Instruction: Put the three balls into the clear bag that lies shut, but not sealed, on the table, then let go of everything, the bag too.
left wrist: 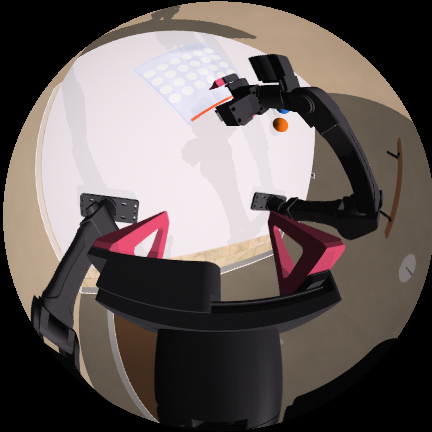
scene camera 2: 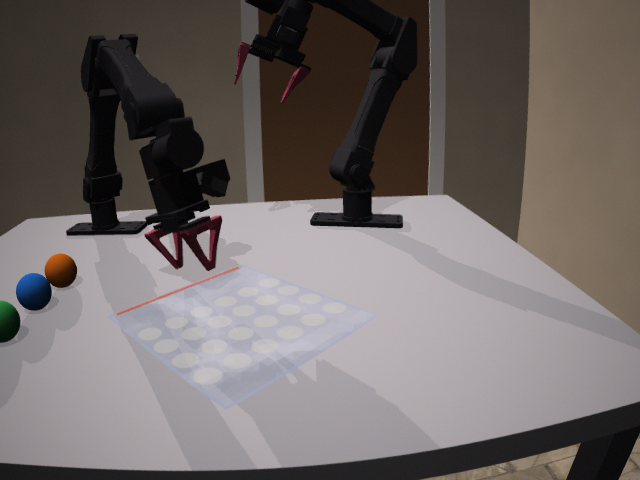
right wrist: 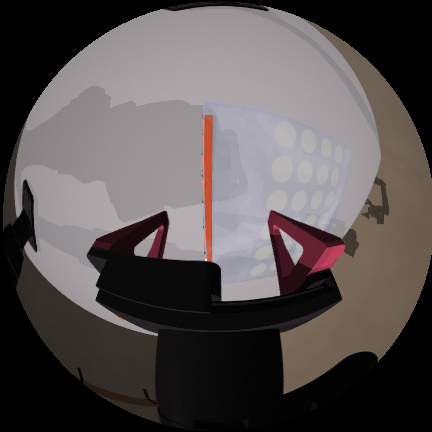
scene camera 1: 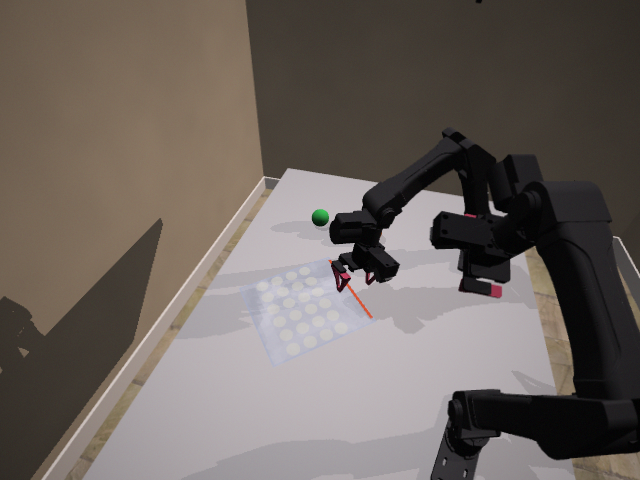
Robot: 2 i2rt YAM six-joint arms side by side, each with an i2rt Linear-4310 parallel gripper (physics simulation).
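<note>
The clear bag (scene camera 1: 303, 308) (scene camera 2: 253, 330) (left wrist: 170, 89) (right wrist: 245, 165) lies flat on the table, with pale dots and a red-orange strip (scene camera 1: 360, 301) (scene camera 2: 178, 290) (left wrist: 212, 108) (right wrist: 208, 185) along its mouth edge. Green (scene camera 1: 320, 217) (scene camera 2: 6, 321), blue (scene camera 2: 33, 291) and orange (scene camera 2: 61, 270) (left wrist: 281, 125) balls stand in a row beyond the bag. The right arm hides blue and orange in scene camera 1. My right gripper (scene camera 1: 355, 283) (scene camera 2: 194, 268) (right wrist: 217, 215) is open and empty, low above the strip side. My left gripper (scene camera 2: 258, 92) (left wrist: 217, 216) is open and empty, high above the table.
The table (scene camera 1: 222, 408) (scene camera 2: 465, 372) carries both arm bases, the left arm's base (scene camera 2: 356, 220) and the right arm's base (scene camera 2: 105, 227), at the back in scene camera 2. The right forearm reaches over the area near the balls. A wall stands beyond the table at the left in scene camera 1.
</note>
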